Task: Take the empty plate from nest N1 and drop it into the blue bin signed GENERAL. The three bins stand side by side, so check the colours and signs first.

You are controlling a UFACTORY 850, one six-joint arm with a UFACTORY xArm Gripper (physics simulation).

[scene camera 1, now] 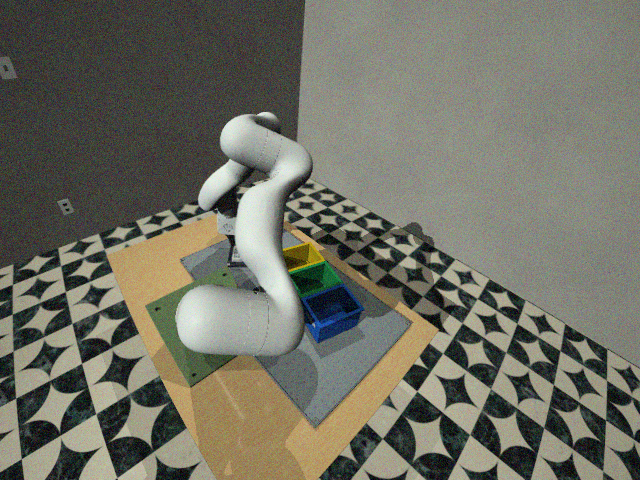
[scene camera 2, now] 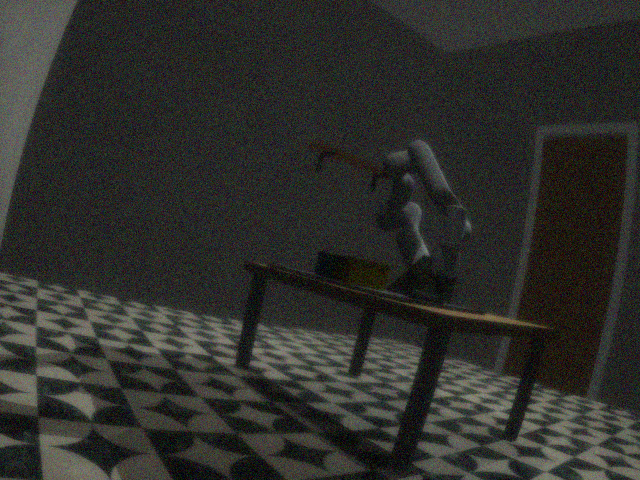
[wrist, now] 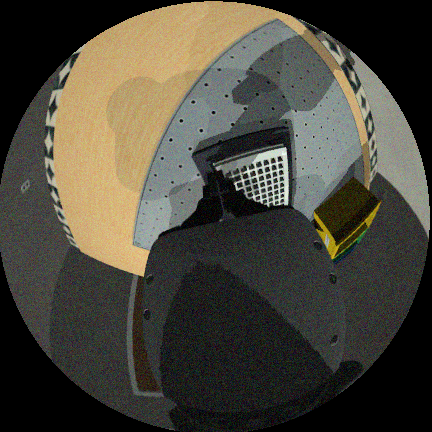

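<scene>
The plate point(scene camera 1: 236, 256) point(wrist: 272, 175) is white with a grid of open wells and sits in a dark nest point(wrist: 240, 143); no nest label is readable. My gripper point(wrist: 216, 182) is shut and empty, with its dark fingers over the plate's near left corner in the wrist view; their height above it is unclear. The arm hides part of the nest area in scene camera 1. The blue bin point(scene camera 1: 338, 326) is nearest that camera in the row, its inside visible; its sign cannot be read.
The green bin point(scene camera 1: 317, 289) stands between the blue bin and the yellow bin point(scene camera 1: 306, 266) point(scene camera 2: 369, 273) point(wrist: 370, 218). The bins stand on a grey perforated board point(scene camera 1: 356, 366) point(wrist: 200, 110). A green base plate point(scene camera 1: 170, 320) lies under the arm. The wooden table point(scene camera 1: 134, 268) has open edges.
</scene>
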